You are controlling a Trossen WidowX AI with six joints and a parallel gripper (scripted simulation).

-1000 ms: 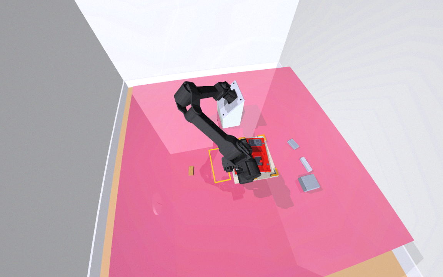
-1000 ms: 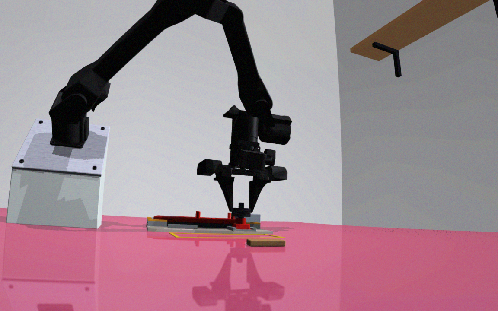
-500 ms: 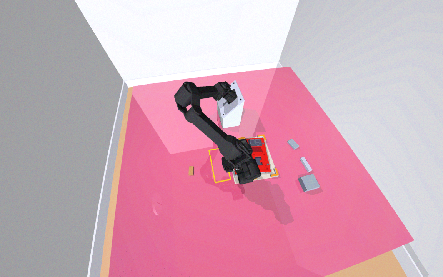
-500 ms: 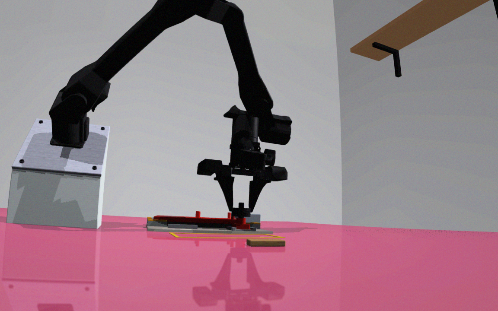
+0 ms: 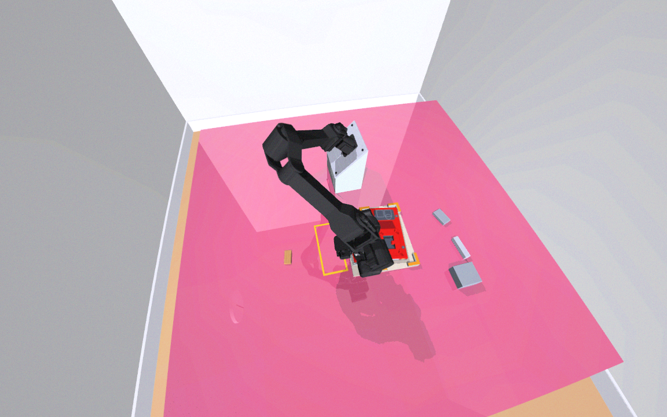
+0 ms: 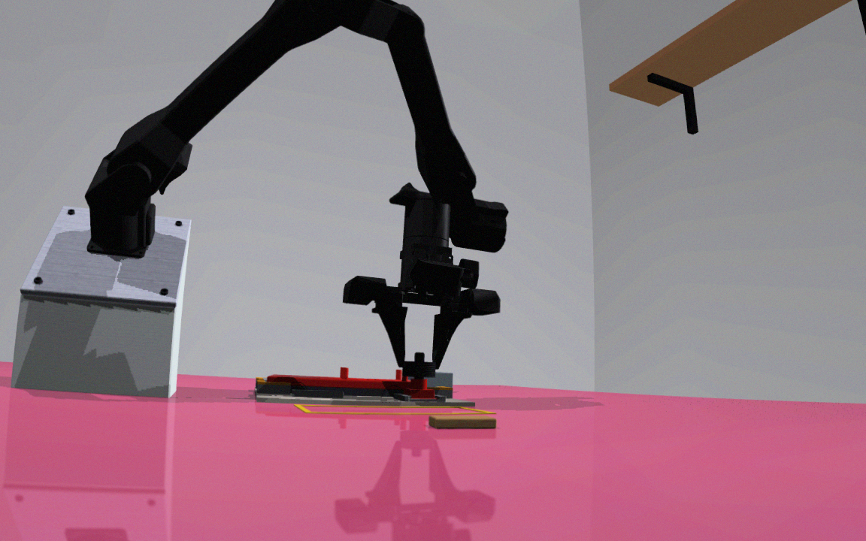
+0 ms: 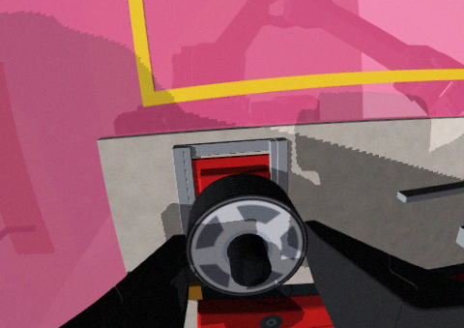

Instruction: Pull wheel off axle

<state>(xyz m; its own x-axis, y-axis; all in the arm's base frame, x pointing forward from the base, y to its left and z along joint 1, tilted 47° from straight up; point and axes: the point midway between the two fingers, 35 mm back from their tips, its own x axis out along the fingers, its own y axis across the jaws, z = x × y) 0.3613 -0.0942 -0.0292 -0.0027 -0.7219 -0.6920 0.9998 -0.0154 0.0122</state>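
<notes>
Now: the dark wheel right at my gripper tip. Round my gripper tip: small wooden block (240 mm to the right, 50 mm behind, 40 mm below).
</notes>
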